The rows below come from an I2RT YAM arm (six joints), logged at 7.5 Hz.
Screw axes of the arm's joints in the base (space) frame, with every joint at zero. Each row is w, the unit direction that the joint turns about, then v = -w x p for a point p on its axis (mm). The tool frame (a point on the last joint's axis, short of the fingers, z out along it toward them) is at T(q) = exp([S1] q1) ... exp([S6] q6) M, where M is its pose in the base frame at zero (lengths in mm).
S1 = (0, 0, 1, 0.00, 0.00, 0.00)
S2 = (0, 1, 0, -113.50, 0.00, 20.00)
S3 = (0, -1, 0, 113.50, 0.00, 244.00)
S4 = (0, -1, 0, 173.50, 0.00, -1.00)
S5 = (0, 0, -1, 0.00, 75.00, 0.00)
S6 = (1, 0, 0, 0.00, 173.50, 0.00)
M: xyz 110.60 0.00 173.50 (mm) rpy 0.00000 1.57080 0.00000 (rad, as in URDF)
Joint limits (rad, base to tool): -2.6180..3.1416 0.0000..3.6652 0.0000..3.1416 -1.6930..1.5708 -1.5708..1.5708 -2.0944..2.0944
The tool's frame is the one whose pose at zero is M.
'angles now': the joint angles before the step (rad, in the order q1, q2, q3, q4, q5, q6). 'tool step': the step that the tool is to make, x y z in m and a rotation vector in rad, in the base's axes. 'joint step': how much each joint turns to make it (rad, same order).
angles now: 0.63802 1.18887 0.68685 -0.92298 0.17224 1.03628
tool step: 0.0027 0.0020 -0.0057 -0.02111 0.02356 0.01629
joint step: 0.00014 0.03631 0.00040 0.00727 0.00078 -0.01664
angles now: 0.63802 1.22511 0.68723 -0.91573 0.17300 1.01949
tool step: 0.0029 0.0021 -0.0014 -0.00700 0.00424 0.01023
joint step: 0.00014 0.02083 0.00774 0.00734 0.00193 -0.01053
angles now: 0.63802 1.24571 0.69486 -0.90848 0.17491 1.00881
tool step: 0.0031 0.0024 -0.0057 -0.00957 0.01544 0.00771
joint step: 0.00001 0.03392 -0.00048 0.01761 -0.00229 -0.00762
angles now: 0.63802 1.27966 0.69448 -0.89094 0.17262 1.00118
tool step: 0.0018 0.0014 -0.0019 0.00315 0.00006 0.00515
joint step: -0.00029 0.01187 0.00008 0.01450 -0.00308 -0.00524
